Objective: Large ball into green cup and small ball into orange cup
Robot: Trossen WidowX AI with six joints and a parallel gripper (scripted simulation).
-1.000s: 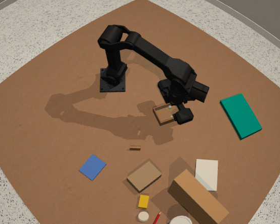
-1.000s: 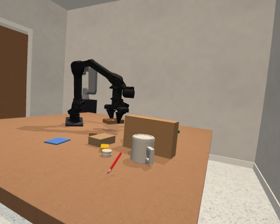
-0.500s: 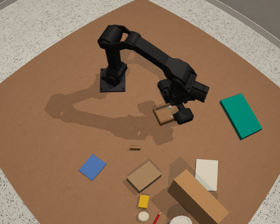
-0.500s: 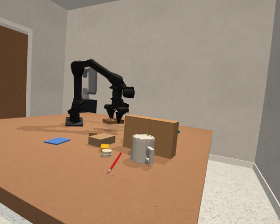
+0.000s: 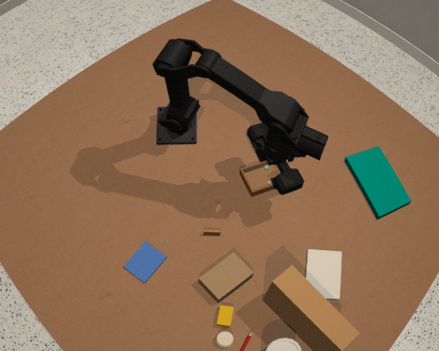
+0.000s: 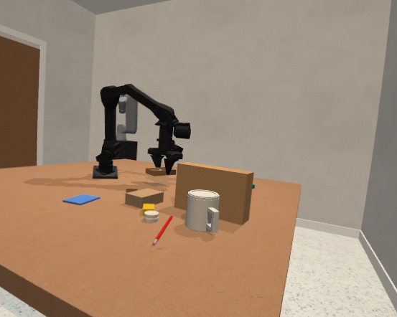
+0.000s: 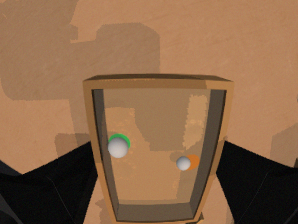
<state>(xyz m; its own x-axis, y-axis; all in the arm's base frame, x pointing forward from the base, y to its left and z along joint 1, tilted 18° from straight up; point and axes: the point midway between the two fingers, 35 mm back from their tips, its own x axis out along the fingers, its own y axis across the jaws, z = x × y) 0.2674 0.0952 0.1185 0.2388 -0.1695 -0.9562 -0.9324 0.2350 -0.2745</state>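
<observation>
The wooden puzzle lies 1 cm to the right of my hand and 3 cm below it. The rest, counted from my hand: green slab (19 cm ahead, 28 cm to the left, 8 cm below); white slab (28 cm ahead, 5 cm to the right, 9 cm below); tan box (13 cm ahead, 24 cm to the right, 7 cm below).
</observation>
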